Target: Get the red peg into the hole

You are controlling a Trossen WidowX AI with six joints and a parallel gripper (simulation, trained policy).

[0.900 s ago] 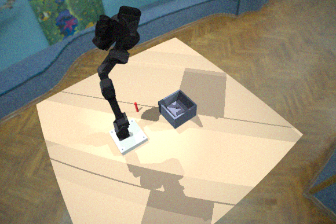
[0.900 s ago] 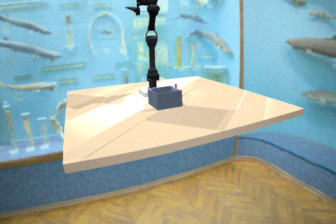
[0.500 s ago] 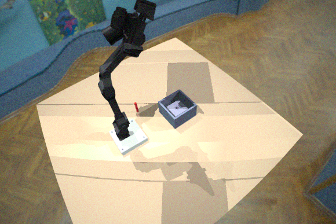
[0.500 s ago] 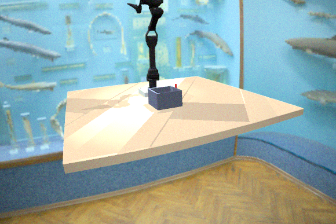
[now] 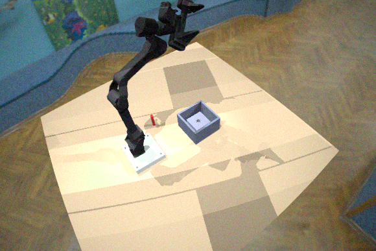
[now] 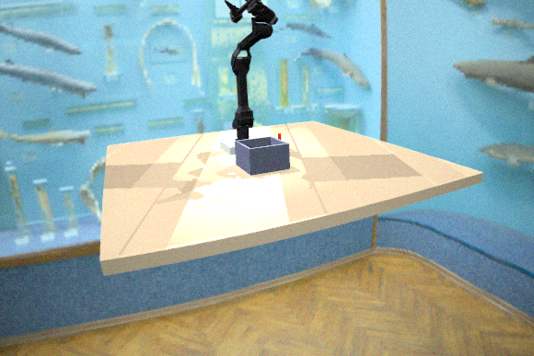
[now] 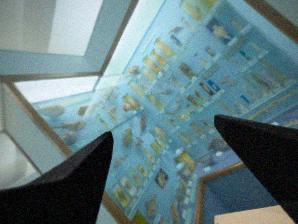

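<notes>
My gripper tip is now 63 cm above the red peg, 24 cm to the right of it and 16 cm past it. Round my gripper tip: pale plate: 62 cm below, 8 cm to the left, 3 cm ahead; then blue-grey box: 64 cm below, 8 cm to the left, 3 cm ahead.
</notes>
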